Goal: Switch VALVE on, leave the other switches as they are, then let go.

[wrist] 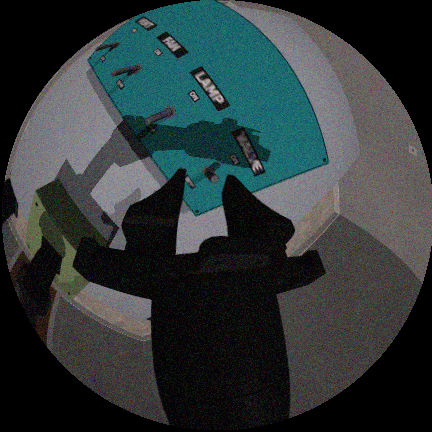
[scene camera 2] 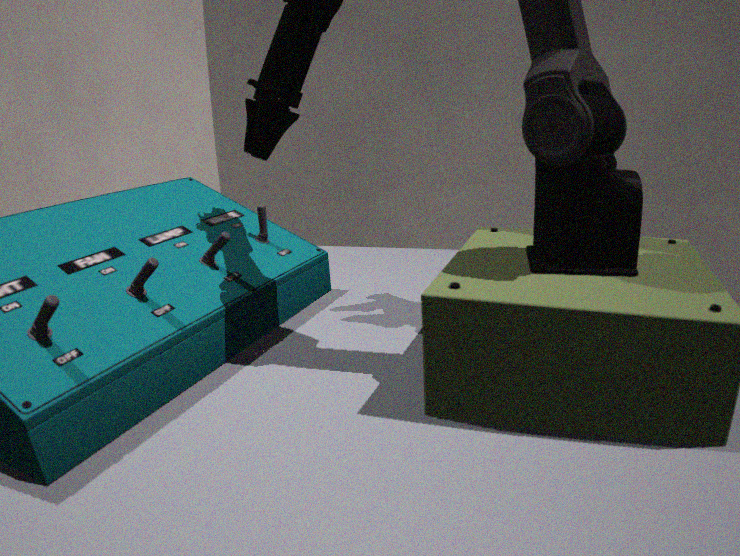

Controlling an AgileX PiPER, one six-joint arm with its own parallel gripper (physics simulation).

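Observation:
The VALVE switch (scene camera 2: pixel 262 224) (wrist: pixel 212 175) is at the far right end of the teal panel (scene camera 2: pixel 137 206) (wrist: pixel 280 100). Its lever stands more upright than the others and leans toward its ON side. The LAMP (scene camera 2: pixel 215 249) (wrist: pixel 160 116), FAN (scene camera 2: pixel 142 278) (wrist: pixel 126 70) and left-end (scene camera 2: pixel 44 319) (wrist: pixel 107 46) levers lean toward their OFF sides. My gripper (scene camera 2: pixel 256 155) (wrist: pixel 204 180) is open and empty, above the VALVE lever and apart from it. The lever shows between the fingertips in the wrist view. The VALVE label (scene camera 2: pixel 222 217) (wrist: pixel 248 151) is partly in shadow.
The green base box (scene camera 2: pixel 574 370) (wrist: pixel 70 280) carries the arm and stands to the right of the panel in the scene view. A grey wall (scene camera 2: pixel 388 119) rises behind. The arm's shadow falls across the panel near the LAMP lever and VALVE label.

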